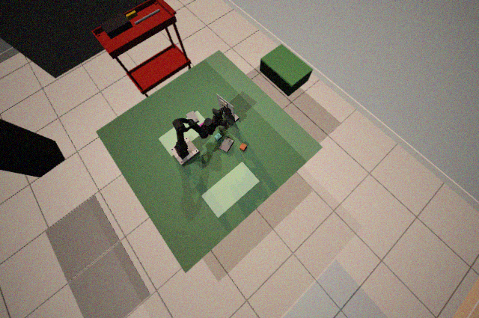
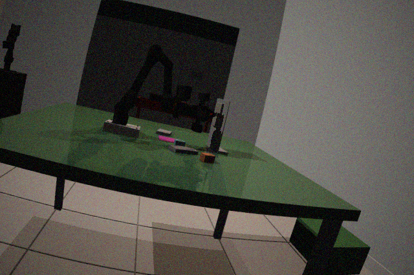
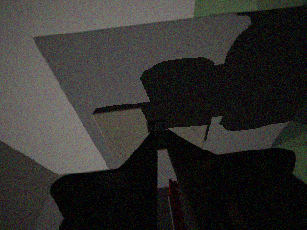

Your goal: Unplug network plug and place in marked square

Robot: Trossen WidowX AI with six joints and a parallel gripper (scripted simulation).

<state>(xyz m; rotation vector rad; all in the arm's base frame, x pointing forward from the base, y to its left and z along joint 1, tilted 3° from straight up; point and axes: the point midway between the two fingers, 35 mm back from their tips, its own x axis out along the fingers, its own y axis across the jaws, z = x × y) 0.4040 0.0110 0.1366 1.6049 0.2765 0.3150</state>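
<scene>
My gripper tip is now 180 mm past the magenta marked square, 30 mm to the right of it and 170 mm above it. From my gripper tip the other things lie so: grey network plug (10 mm ahead); teal block (150 mm behind, 100 mm to the right, 150 mm below); grey panel (30 mm ahead, 10 mm to the left, 60 mm below).
</scene>
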